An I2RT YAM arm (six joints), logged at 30 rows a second.
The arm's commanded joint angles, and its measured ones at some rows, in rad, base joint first. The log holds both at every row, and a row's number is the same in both.
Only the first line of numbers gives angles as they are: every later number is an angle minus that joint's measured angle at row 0.
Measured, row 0:
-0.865, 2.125, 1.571, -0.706, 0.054, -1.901
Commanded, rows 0 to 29:
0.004, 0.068, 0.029, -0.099, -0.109, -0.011
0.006, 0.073, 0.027, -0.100, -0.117, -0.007
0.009, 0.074, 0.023, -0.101, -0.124, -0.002
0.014, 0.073, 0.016, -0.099, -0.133, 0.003
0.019, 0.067, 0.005, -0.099, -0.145, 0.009
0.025, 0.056, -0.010, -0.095, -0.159, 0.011
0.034, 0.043, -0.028, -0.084, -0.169, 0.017
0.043, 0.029, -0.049, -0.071, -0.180, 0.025
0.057, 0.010, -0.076, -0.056, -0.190, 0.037
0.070, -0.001, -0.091, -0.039, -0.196, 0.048
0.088, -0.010, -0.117, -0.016, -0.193, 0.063
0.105, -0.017, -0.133, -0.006, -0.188, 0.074
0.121, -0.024, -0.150, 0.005, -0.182, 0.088
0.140, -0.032, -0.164, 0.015, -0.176, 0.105
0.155, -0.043, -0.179, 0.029, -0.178, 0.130
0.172, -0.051, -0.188, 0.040, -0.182, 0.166
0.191, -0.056, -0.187, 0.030, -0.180, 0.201
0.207, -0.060, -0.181, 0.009, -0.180, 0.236
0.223, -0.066, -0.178, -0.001, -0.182, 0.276
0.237, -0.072, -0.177, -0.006, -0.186, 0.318
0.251, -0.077, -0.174, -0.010, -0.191, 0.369
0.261, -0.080, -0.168, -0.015, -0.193, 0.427
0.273, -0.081, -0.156, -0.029, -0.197, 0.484
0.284, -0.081, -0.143, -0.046, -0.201, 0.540
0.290, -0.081, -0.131, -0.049, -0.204, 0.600
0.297, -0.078, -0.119, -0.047, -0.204, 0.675
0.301, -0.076, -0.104, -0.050, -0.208, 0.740
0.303, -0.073, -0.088, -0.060, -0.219, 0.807
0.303, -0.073, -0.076, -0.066, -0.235, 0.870
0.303, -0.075, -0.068, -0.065, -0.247, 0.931
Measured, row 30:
0.292, -0.085, -0.102, 0.066, -0.109, 0.541
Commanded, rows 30 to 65:
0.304, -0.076, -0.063, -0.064, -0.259, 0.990
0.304, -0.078, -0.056, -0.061, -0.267, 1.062
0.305, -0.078, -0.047, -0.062, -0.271, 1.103
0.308, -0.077, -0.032, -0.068, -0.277, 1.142
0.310, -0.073, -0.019, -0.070, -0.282, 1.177
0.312, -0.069, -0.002, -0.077, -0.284, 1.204
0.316, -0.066, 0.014, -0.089, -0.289, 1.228
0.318, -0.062, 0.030, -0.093, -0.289, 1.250
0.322, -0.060, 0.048, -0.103, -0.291, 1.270
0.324, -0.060, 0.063, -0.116, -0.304, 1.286
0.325, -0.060, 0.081, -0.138, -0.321, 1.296
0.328, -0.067, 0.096, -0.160, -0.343, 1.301
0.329, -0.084, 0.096, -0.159, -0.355, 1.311
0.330, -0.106, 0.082, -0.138, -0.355, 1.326
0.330, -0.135, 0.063, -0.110, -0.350, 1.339
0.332, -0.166, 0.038, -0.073, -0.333, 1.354
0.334, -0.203, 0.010, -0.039, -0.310, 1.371
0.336, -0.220, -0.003, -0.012, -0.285, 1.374
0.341, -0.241, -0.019, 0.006, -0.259, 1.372
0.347, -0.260, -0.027, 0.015, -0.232, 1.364
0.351, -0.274, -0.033, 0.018, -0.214, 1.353
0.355, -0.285, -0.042, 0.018, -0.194, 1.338
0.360, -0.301, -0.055, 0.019, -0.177, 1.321
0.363, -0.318, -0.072, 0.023, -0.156, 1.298
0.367, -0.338, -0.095, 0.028, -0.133, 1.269
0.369, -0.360, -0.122, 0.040, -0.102, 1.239
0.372, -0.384, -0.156, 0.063, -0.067, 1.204
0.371, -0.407, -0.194, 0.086, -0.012, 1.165
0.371, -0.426, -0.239, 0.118, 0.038, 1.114
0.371, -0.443, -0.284, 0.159, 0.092, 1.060
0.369, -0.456, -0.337, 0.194, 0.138, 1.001
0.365, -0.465, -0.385, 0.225, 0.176, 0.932
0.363, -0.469, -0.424, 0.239, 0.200, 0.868
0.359, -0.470, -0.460, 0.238, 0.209, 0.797
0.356, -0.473, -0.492, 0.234, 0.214, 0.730
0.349, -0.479, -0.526, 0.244, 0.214, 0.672
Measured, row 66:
0.364, -0.457, -0.415, 0.176, 0.090, 0.978
